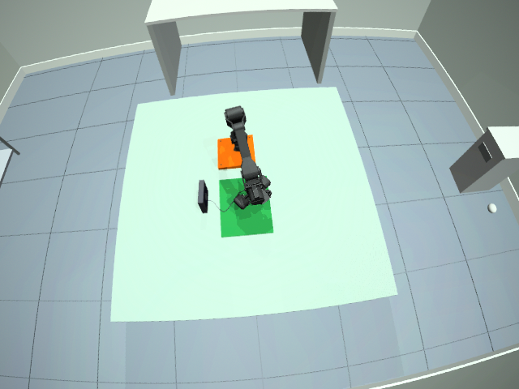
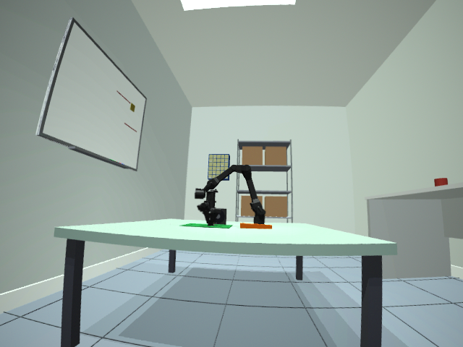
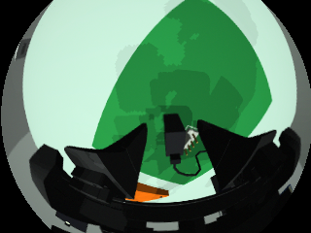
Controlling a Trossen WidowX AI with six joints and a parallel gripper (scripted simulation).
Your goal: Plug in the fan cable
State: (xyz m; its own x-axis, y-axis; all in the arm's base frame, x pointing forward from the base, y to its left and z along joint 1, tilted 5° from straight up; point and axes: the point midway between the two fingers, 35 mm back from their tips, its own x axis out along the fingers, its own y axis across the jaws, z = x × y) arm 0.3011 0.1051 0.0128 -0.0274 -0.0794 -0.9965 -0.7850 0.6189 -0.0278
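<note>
Right now my gripper tip is 40 mm to the left of the white four-pin header and 20 mm above it. The rest, counted from my gripper tip: black plug: 10 mm to the right, 10 mm above; then green board: 40 mm to the right, 30 mm below, 30 mm ahead; then black fan: 220 mm to the right, 40 mm above, 30 mm ahead.
</note>
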